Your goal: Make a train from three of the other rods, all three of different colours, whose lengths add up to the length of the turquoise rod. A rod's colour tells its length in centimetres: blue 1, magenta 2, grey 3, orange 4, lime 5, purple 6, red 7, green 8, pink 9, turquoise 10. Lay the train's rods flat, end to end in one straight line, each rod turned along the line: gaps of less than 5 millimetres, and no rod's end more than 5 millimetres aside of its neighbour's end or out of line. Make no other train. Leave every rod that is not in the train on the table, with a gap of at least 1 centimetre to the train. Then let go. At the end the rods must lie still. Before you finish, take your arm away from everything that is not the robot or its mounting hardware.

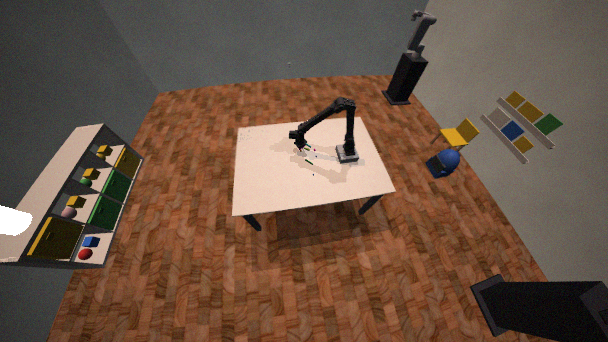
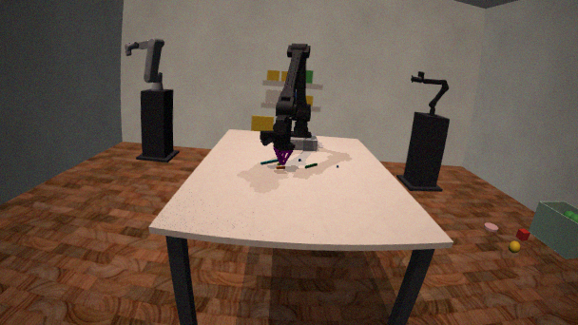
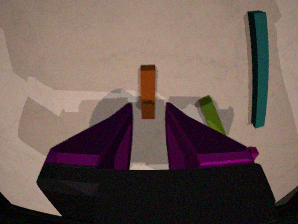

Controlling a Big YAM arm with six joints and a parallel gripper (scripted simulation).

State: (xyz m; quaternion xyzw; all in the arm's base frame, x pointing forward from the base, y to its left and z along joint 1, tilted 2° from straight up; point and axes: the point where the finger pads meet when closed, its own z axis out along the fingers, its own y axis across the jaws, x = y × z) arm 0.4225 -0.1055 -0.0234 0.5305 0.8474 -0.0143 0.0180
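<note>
Now: hand 2 cm above the orange rod. The rest, counted from my hand: magenta rod: 13 cm behind, 2 cm to the left, 2 cm below; then lime rod: 6 cm behind, 2 cm below; then turquoise rod: 7 cm behind, 6 cm to the right, 2 cm below.
</note>
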